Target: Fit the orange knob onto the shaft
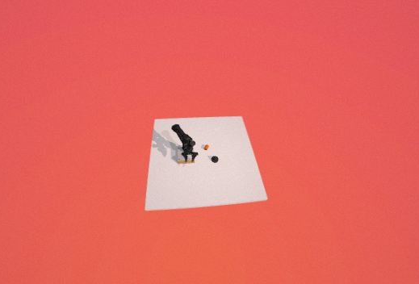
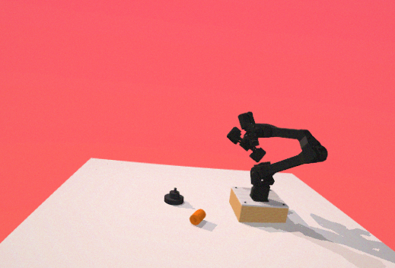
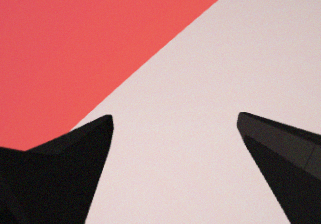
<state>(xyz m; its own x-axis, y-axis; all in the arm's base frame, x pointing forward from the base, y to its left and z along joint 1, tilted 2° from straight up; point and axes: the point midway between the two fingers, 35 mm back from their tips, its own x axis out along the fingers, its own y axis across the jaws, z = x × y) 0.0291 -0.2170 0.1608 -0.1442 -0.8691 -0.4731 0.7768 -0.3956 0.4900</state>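
Right now the orange knob is 32 cm to the left of my gripper tip, 23 cm ahead of it and 20 cm below it. The rest, counted from my gripper tip: round pedestal (31 cm ahead, 19 cm below, 14 cm to the left).
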